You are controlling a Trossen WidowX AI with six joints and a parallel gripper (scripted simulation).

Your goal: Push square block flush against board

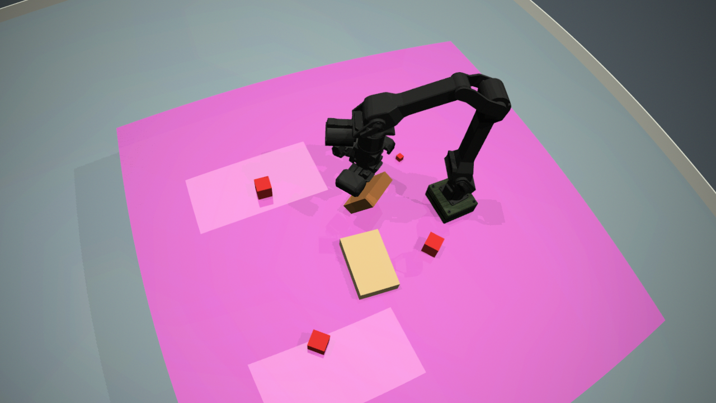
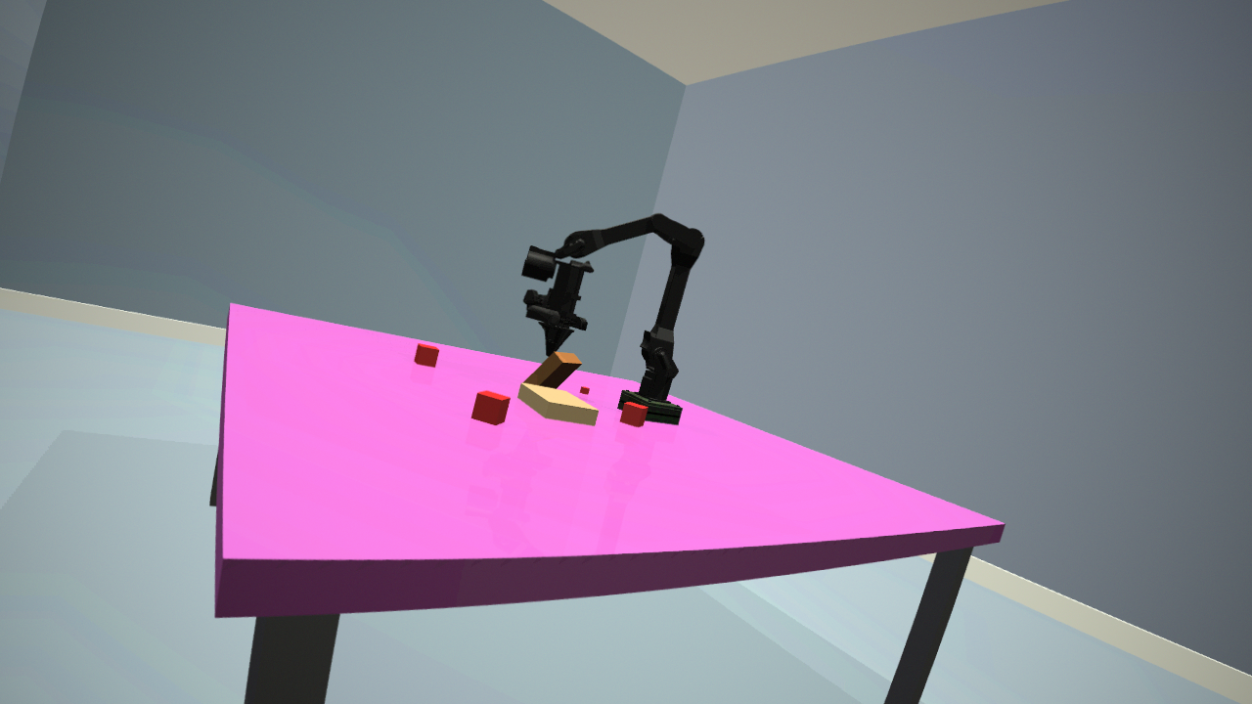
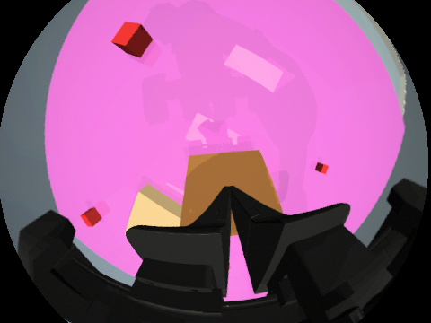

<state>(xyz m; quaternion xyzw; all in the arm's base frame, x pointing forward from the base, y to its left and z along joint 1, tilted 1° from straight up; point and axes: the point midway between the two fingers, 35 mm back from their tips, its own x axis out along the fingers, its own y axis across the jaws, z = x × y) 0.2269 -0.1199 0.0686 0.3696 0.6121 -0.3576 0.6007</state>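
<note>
My gripper tip is now 1 cm past the square block, 2 cm to the right of it and 3 cm above it. The rest, counted from my gripper tip: board 8 cm ahead, 18 cm to the left, 7 cm below; tiny red cube 18 cm behind, 7 cm to the right, 7 cm below.
</note>
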